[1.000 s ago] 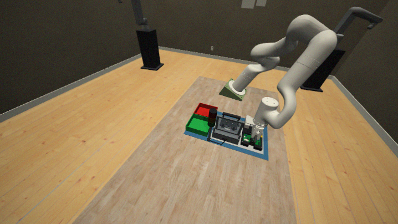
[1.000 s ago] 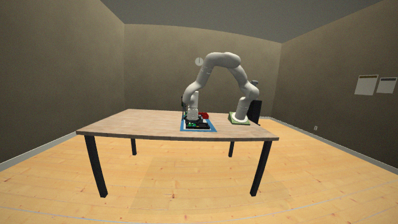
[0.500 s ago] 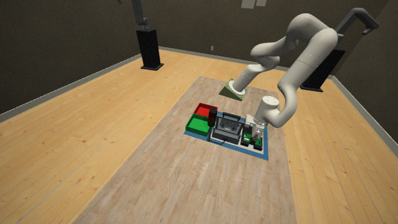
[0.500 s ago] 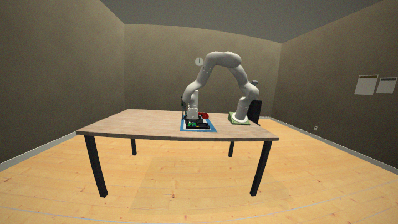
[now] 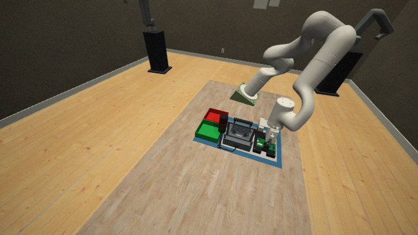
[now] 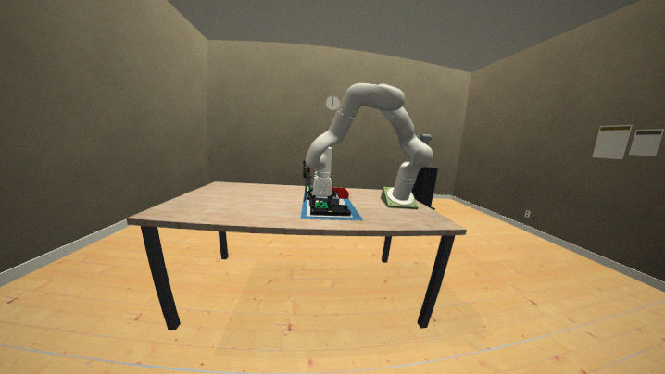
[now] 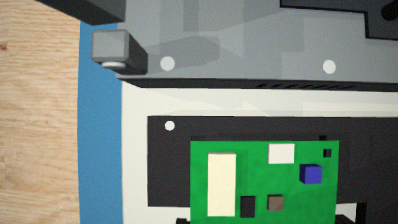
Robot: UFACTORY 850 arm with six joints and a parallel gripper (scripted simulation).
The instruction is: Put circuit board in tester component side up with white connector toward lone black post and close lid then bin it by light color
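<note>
My hand is 12 cm past the small black part, 10 cm to the left of it and 4 cm below it. Round my hand: green bin 37 cm to the right, 4 cm below, 4 cm behind; tester lid 18 cm to the right, 13 cm above, 6 cm ahead; green circuit board right at my hand.
</note>
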